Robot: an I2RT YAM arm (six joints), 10 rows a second.
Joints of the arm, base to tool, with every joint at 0 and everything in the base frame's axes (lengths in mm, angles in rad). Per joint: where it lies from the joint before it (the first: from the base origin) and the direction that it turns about. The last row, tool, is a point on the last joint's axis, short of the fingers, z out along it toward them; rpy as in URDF.
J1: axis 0 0 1 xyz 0.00 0.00 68.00
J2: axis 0 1 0 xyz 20.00 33.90 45.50
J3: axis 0 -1 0 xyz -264.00 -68.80 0.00
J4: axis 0 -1 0 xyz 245.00 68.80 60.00
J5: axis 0 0 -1 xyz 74.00 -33.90 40.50
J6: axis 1 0 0 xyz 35.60 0.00 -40.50
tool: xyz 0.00 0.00 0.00 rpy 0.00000 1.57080 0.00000
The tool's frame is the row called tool.
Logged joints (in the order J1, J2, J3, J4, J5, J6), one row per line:
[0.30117, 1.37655, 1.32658, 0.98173, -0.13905, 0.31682]
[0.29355, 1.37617, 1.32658, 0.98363, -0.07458, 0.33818]
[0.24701, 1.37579, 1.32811, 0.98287, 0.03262, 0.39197]
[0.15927, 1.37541, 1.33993, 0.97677, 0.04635, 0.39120]
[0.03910, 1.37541, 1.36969, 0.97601, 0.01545, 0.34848]
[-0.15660, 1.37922, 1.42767, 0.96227, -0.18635, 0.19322]
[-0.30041, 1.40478, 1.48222, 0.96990, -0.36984, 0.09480]
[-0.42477, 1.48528, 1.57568, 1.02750, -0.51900, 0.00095]
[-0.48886, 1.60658, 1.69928, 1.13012, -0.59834, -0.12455]
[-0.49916, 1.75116, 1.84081, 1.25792, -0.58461, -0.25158]
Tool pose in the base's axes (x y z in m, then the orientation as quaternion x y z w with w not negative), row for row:
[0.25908, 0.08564, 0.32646, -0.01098, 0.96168, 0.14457, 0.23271]
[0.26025, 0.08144, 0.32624, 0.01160, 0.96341, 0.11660, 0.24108]
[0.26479, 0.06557, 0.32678, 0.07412, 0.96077, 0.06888, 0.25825]
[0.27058, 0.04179, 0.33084, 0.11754, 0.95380, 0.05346, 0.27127]
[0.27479, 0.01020, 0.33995, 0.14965, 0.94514, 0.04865, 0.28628]
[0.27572, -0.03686, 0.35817, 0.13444, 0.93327, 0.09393, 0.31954]
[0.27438, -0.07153, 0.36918, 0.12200, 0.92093, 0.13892, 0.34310]
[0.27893, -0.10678, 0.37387, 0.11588, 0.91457, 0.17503, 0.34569]
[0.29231, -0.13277, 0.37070, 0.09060, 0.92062, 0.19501, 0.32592]
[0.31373, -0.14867, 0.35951, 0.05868, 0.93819, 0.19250, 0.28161]
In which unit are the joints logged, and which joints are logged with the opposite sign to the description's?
The joints are logged in radians. Opposite sign: J4.
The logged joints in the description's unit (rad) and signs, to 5 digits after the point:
[0.30117, 1.37655, 1.32658, -0.98173, -0.13905, 0.31682]
[0.29355, 1.37617, 1.32658, -0.98363, -0.07458, 0.33818]
[0.24701, 1.37579, 1.32811, -0.98287, 0.03262, 0.39197]
[0.15927, 1.37541, 1.33993, -0.97677, 0.04635, 0.39120]
[0.03910, 1.37541, 1.36969, -0.97601, 0.01545, 0.34848]
[-0.15660, 1.37922, 1.42767, -0.96227, -0.18635, 0.19322]
[-0.30041, 1.40478, 1.48222, -0.96990, -0.36984, 0.09480]
[-0.42477, 1.48528, 1.57568, -1.02750, -0.51900, 0.00095]
[-0.48886, 1.60658, 1.69928, -1.13012, -0.59834, -0.12455]
[-0.49916, 1.75116, 1.84081, -1.25792, -0.58461, -0.25158]

